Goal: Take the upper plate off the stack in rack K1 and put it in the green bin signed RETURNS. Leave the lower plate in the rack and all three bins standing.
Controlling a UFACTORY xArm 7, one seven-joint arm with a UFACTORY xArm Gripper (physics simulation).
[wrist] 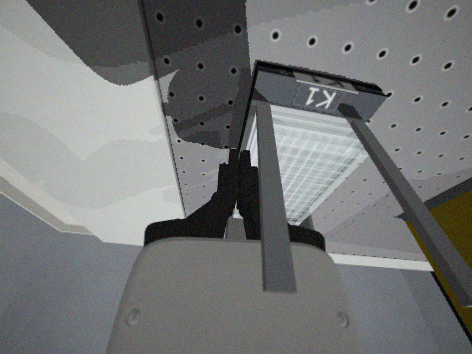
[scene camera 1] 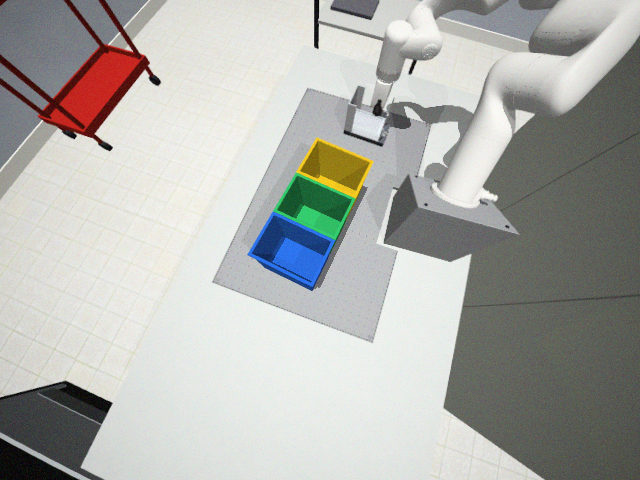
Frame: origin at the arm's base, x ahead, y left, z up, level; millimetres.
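Seen in the pictures: gripper, fingertip midpoint: (wrist: 237,161) (scene camera 1: 376,114); arm's base, link origin: (scene camera 1: 453,196).
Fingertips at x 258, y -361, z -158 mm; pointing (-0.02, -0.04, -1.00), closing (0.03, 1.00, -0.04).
Offsets run from my fingertips to a thing's top centre. Level surfaces: height alone.
Rack K1 @(dx +19, dy +48, dz +98 mm) (scene camera 1: 363,138) (wrist: 275,90) stands at the far end of the grey mat, with tall grey uprights. The clear plate stack @(dx +29, dy +48, dz +7 mm) (scene camera 1: 368,125) (wrist: 317,155) sits in it; I cannot tell the upper plate from the lower one. My gripper (scene camera 1: 376,113) (wrist: 237,161) is shut and empty. Its fingertips are beside one side of the stack, near an upright; contact cannot be told. The green bin @(dx +87, dy +492, dz +140 mm) (scene camera 1: 321,219) stands upright between the yellow bin @(dx +68, dy +362, dz +140 mm) (scene camera 1: 336,165) (wrist: 452,220) and the blue bin @(dx +106, dy +621, dz +140 mm) (scene camera 1: 294,253). The RETURNS sign does not show.
The perforated grey mat @(dz -40 mm) (scene camera 1: 341,304) (wrist: 345,75) lies on the white table @(dz -53 mm) (scene camera 1: 258,372). The yellow bin is the one nearest the rack. The arm's grey base block (scene camera 1: 444,235) stands to the right of the bins. A red cart (scene camera 1: 100,90) is on the floor at the left.
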